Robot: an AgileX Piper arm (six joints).
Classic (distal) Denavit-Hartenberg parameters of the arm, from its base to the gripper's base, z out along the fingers. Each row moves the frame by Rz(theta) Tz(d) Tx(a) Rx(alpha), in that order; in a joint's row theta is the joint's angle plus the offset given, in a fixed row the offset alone. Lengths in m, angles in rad.
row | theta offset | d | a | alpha
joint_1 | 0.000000 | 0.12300 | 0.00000 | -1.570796
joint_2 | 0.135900 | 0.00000 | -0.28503 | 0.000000
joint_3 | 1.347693 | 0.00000 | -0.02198 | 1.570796
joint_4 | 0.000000 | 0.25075 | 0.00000 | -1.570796
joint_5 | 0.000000 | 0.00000 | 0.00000 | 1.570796
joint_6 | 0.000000 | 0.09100 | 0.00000 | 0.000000
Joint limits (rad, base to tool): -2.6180..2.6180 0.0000..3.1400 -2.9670..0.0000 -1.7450..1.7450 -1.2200..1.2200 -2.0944..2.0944
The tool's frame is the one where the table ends.
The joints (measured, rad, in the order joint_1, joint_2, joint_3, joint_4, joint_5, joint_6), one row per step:
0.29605 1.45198 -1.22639 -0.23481 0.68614 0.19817
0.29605 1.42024 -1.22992 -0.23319 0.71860 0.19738
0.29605 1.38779 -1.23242 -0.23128 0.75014 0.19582
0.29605 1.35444 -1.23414 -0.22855 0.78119 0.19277
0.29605 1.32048 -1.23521 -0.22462 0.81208 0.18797
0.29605 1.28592 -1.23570 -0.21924 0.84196 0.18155
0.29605 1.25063 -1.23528 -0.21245 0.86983 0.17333
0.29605 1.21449 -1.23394 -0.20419 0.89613 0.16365
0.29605 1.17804 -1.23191 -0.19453 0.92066 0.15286
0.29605 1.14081 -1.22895 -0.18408 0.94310 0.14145
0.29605 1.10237 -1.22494 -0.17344 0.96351 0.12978
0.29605 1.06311 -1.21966 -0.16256 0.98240 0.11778
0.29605 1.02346 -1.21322 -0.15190 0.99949 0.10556
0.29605 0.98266 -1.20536 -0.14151 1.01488 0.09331
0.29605 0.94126 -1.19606 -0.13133 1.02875 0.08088
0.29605 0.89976 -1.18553 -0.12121 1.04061 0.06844
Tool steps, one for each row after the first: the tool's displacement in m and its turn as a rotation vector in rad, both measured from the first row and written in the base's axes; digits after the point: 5 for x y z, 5 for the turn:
-0.00811 -0.00292 0.00910 0.00120 -0.00337 -0.00710
-0.01670 -0.00594 0.01786 0.00258 -0.00715 -0.01338
-0.02579 -0.00902 0.02634 0.00412 -0.01123 -0.01842
-0.03535 -0.01214 0.03445 0.00585 -0.01505 -0.02203
-0.04531 -0.01523 0.04222 0.00832 -0.01937 -0.02398
-0.05562 -0.01827 0.04962 0.01157 -0.02496 -0.02382
-0.06633 -0.02127 0.05662 0.01572 -0.03153 -0.02177
-0.07727 -0.02418 0.06316 0.02086 -0.03901 -0.01796
-0.08850 -0.02707 0.06928 0.02683 -0.04812 -0.01269
-0.10011 -0.02999 0.07503 0.03334 -0.05931 -0.00632
-0.11198 -0.03294 0.08018 0.04002 -0.07153 0.00107
-0.12396 -0.03590 0.08470 0.04644 -0.08490 0.00931
-0.13620 -0.03892 0.08863 0.05278 -0.09982 0.01816
-0.14853 -0.04195 0.09182 0.05874 -0.11559 0.02764
-0.16074 -0.04493 0.09430 0.06461 -0.13235 0.03767

